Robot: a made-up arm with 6 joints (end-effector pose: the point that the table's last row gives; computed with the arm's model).
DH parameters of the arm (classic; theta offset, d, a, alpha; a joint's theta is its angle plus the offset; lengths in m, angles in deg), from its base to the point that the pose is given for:
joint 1: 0 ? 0.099 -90
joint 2: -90 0 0.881 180
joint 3: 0 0 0.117 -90
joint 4: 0 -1.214 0 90
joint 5: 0 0 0 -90
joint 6: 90 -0.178 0 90
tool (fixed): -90 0 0 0
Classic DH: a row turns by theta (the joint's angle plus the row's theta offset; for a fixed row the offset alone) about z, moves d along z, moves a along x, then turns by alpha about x.
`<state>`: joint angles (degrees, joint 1 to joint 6).
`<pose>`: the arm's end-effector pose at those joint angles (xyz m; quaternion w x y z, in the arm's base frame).
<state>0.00 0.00 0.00 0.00 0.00 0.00</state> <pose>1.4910 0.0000 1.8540 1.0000 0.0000 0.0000 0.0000</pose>
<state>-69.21 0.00 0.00 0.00 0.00 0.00</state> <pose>0.5292 -1.3939 1.8540 0.8231 0.0000 0.0000 -0.5679</pose>
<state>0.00 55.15 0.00 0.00 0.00 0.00</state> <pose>1.7134 0.0000 0.2839 0.8864 0.0000 0.4629 0.0000</pose>
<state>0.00 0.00 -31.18 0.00 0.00 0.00</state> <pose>1.3505 0.0000 1.1164 0.9632 0.0000 0.2688 0.0000</pose>
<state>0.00 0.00 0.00 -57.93 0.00 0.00</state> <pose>1.4910 0.0000 1.8540 0.8749 0.4843 0.0000 0.0000</pose>
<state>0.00 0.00 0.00 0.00 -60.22 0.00</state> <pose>1.4014 0.0000 1.6995 0.8651 0.0000 0.5017 0.0000</pose>
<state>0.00 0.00 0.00 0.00 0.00 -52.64</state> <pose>1.4910 0.0000 1.8540 0.8963 0.4434 0.0000 0.0000</pose>
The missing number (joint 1, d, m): 0.856
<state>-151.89 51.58 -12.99 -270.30 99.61 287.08</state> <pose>-1.1559 -0.8164 0.3846 0.8141 0.3148 -0.2549 -0.4162</pose>
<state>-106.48 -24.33 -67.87 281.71 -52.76 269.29</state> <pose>-0.0811 -0.7633 0.8122 0.3510 -0.8391 0.3846 0.1573</pose>
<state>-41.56 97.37 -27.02 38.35 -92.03 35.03</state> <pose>0.1303 -0.2630 -0.2409 0.2252 -0.0956 -0.8494 -0.4676</pose>
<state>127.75 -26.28 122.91 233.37 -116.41 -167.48</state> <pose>0.7403 -1.1650 2.0450 0.1091 -0.4133 0.6059 0.6709</pose>
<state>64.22 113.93 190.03 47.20 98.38 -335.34</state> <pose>0.3012 0.9206 1.7088 0.0292 0.1511 -0.9804 -0.1232</pose>
